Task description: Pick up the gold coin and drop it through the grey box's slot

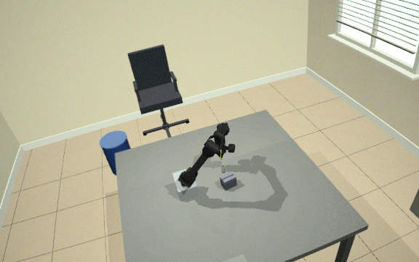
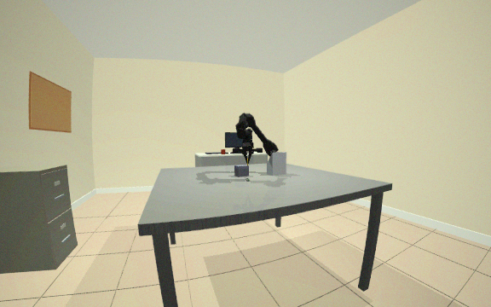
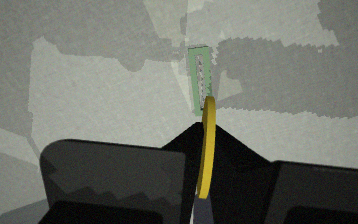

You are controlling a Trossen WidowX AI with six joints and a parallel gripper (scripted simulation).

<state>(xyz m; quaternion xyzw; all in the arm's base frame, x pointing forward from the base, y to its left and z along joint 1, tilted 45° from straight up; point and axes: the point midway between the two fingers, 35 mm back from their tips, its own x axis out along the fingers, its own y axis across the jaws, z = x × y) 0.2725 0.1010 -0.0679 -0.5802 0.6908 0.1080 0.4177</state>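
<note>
Now: gripper tip 1 cm below the gold coin.
</note>
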